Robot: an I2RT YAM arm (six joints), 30 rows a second.
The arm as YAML. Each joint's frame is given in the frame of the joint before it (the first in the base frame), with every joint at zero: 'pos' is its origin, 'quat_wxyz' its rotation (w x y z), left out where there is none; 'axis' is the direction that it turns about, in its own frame. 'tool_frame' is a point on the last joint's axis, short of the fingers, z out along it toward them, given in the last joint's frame.
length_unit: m
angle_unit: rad
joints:
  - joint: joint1
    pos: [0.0, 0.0, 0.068]
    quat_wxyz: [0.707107, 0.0, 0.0, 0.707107]
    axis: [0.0, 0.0, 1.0]
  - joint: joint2
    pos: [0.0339, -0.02, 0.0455]
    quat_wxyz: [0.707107, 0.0, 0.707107, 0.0]
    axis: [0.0, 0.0, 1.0]
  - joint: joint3
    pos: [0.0, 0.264, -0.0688]
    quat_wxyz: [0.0, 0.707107, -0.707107, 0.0]
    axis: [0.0, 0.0, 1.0]
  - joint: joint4
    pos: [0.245, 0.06, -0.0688]
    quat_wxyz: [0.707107, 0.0, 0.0, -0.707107]
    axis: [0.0, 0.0, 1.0]
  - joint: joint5
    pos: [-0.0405, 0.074, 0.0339]
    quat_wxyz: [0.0, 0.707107, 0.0, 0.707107]
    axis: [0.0, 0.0, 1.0]
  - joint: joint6
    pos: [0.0, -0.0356, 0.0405]
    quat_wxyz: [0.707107, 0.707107, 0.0, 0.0]
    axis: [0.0, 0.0, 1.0]
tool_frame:
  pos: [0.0, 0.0, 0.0]
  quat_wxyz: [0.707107, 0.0, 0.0, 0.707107]
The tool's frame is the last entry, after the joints.
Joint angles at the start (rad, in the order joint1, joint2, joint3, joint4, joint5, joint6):
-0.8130 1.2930 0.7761 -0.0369 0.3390 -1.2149
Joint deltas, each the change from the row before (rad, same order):
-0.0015 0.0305 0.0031 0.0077 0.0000 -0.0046
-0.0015 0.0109 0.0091 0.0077 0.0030 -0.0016
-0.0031 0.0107 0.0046 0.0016 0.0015 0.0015
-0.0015 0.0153 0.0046 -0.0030 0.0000 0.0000
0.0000 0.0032 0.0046 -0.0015 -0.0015 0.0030
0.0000 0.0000 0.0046 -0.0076 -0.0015 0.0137
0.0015 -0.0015 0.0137 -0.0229 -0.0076 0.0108
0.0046 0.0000 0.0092 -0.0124 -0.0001 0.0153
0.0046 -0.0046 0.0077 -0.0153 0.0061 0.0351
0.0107 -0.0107 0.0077 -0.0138 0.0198 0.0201
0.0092 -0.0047 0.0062 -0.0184 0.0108 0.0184
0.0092 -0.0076 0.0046 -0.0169 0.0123 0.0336
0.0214 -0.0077 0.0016 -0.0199 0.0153 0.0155
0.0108 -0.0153 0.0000 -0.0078 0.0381 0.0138
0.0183 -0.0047 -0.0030 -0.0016 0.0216 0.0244
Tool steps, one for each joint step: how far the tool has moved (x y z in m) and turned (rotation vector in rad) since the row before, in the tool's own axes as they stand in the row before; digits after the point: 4 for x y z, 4 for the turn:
-0.0009 0.0035 0.0070 -0.0172 0.0077 -0.0104
-0.0009 -0.0021 0.0021 0.0064 0.0022 0.0011
0.0001 -0.0001 0.0025 -0.0031 0.0055 0.0016
-0.0003 0.0014 0.0034 -0.0119 0.0057 -0.0038
-0.0005 -0.0008 0.0005 -0.0006 -0.0014 0.0030
-0.0002 -0.0008 -0.0003 -0.0032 -0.0004 0.0127
-0.0012 -0.0023 -0.0014 -0.0097 -0.0057 0.0075
-0.0017 -0.0014 -0.0011 -0.0035 -0.0028 0.0118
-0.0011 -0.0015 -0.0021 -0.0009 0.0029 0.0317
-0.0022 -0.0021 -0.0042 0.0104 0.0072 0.0160
-0.0018 -0.0002 -0.0025 -0.0032 0.0052 0.0109
-0.0015 -0.0003 -0.0032 0.0000 0.0053 0.0270
-0.0037 0.0024 -0.0042 -0.0055 0.0006 0.0000
-0.0006 -0.0012 -0.0049 0.0228 0.0207 0.0111
-0.0029 0.0022 -0.0029 0.0074 0.0033 0.0149

